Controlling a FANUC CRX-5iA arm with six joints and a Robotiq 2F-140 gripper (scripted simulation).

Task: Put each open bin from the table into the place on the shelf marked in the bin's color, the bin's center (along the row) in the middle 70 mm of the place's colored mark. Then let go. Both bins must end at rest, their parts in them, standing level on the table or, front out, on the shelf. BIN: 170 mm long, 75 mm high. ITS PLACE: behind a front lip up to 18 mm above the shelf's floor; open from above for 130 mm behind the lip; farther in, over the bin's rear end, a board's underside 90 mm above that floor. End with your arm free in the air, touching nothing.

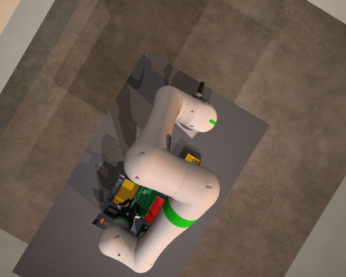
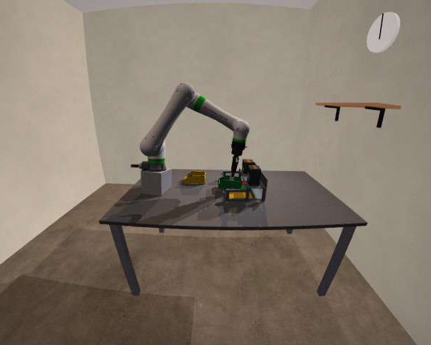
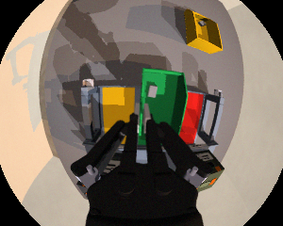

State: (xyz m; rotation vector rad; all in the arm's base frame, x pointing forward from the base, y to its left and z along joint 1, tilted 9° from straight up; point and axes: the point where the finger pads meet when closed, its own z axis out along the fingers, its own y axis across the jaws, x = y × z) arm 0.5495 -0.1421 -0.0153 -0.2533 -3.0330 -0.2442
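My hand is 70 mm above the green bin and 50 mm to the right of it. The rest, counted from my hand: yellow-marked place (120 mm below, 70 mm to the right, 40 mm ahead); red mark (150 mm to the left, 120 mm below, 70 mm ahead); yellow bin (250 mm behind, 240 mm to the left, 90 mm below).
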